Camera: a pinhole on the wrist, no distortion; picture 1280 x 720 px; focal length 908.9 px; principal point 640.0 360.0 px. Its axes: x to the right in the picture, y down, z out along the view. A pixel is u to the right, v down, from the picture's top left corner.
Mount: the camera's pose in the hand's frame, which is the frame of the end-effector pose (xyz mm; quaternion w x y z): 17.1 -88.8 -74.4 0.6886 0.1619 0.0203 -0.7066
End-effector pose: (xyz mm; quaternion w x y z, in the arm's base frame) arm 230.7 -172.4 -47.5 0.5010 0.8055 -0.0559 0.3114
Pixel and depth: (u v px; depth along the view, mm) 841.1 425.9 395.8
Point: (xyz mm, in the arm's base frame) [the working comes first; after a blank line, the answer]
In the camera's frame: 87.6 28.7 395.8

440.0 -283.7 -364.8
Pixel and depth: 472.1 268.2 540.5
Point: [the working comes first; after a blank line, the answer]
In the camera's frame: -99.8 -54.6 540.5

366.8 -523.7 -362.8
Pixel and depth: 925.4 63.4 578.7
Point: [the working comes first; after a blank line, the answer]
In the camera's frame: 181.7 -188.8 578.7

338.5 -367.0 -633.8
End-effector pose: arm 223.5 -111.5 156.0 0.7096 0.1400 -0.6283 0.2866
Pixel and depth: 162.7 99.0 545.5
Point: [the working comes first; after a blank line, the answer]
In the camera's frame: -286.5 -156.6 545.5

-215.8 -392.6 -9.6
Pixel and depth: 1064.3 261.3 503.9
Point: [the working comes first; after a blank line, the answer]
In the camera's frame: 235.2 -54.7 503.9

204.5 -679.2 150.2
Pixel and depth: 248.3 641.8 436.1
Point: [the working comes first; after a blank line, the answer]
In the camera's frame: -187.9 135.2 436.1

-94.9 -347.0 290.7
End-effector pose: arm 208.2 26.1 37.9 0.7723 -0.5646 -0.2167 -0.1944
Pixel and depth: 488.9 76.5 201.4
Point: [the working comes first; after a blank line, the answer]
In the camera's frame: -33.5 -62.8 201.4

68.1 108.8 103.0
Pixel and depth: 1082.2 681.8 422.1
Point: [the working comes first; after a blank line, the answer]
In the camera's frame: 205.4 149.4 422.1

20.4 195.0 478.6
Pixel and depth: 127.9 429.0 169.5
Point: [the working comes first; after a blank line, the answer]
In the camera's frame: -95.5 12.9 169.5

169.8 123.1 97.2
